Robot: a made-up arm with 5 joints.
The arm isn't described. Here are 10 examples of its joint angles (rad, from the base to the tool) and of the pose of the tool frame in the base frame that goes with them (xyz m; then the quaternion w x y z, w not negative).
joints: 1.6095 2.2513 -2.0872 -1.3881 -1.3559
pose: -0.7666 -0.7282 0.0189 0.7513 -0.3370 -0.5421 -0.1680
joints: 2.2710 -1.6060 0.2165 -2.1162 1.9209
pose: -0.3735 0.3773 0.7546 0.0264 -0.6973 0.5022 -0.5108
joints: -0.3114 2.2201 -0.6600 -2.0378 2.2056
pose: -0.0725 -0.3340 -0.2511 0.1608 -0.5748 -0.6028 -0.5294
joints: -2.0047 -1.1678 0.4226 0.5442 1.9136
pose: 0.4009 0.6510 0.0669 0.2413 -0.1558 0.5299 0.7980
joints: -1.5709 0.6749 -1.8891 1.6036 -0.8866
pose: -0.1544 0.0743 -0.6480 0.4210 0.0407 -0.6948 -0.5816
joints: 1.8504 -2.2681 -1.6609 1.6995 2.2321
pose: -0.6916 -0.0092 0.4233 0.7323 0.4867 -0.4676 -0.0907
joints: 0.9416 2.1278 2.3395 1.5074 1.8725
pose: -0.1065 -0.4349 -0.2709 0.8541 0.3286 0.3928 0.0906
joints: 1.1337 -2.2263 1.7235 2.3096 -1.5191
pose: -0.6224 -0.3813 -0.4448 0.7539 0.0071 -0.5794 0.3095
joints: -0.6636 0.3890 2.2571 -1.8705 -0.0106
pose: -0.6487 0.2052 0.1539 0.3924 0.5676 0.5681 -0.4485
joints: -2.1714 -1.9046 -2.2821 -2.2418 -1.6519
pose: 0.9881 0.6465 0.6079 0.0737 -0.5727 0.3863 0.7193
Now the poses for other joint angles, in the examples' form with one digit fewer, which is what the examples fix.
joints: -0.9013 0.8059 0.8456 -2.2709 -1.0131
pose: -0.081 0.579 -0.029 0.067 0.949 -0.227 0.209
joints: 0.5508 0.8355 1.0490 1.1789 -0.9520
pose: 0.493 -0.165 -0.245 0.460 0.200 0.447 0.741
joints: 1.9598 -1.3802 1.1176 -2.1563 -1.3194
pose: -0.771 0.023 0.631 0.755 0.164 0.624 -0.118
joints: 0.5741 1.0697 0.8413 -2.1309 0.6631
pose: -0.282 0.104 0.527 0.267 -0.665 -0.578 0.391
